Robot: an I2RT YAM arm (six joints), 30 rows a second.
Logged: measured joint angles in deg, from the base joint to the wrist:
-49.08, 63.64, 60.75, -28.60, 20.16, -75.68
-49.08, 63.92, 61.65, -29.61, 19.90, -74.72
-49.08, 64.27, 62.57, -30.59, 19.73, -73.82
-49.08, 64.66, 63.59, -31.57, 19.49, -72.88
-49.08, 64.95, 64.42, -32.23, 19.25, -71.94
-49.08, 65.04, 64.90, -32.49, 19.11, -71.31
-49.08, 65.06, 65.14, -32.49, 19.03, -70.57
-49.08, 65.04, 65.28, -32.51, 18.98, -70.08
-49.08, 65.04, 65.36, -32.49, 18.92, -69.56
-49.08, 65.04, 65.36, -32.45, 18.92, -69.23
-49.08, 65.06, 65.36, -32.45, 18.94, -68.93
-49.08, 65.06, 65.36, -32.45, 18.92, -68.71
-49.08, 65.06, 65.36, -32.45, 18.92, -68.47
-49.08, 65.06, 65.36, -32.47, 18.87, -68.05
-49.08, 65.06, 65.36, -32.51, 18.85, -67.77
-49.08, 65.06, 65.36, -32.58, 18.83, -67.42
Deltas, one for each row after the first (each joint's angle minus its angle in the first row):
0.00, 0.28, 0.90, -1.01, -0.26, 0.96
0.00, 0.63, 1.82, -1.99, -0.43, 1.86
0.00, 1.02, 2.84, -2.97, -0.67, 2.80
0.00, 1.31, 3.67, -3.63, -0.91, 3.74
0.00, 1.40, 4.15, -3.89, -1.05, 4.37
0.00, 1.42, 4.39, -3.89, -1.13, 5.11
0.00, 1.40, 4.53, -3.91, -1.18, 5.60
0.00, 1.40, 4.61, -3.89, -1.24, 6.12
0.00, 1.40, 4.61, -3.85, -1.24, 6.45
0.00, 1.42, 4.61, -3.85, -1.22, 6.75
0.00, 1.42, 4.61, -3.85, -1.24, 6.97
0.00, 1.42, 4.61, -3.85, -1.24, 7.21
0.00, 1.42, 4.61, -3.87, -1.29, 7.63
0.00, 1.42, 4.61, -3.91, -1.31, 7.91
0.00, 1.42, 4.61, -3.98, -1.33, 8.26

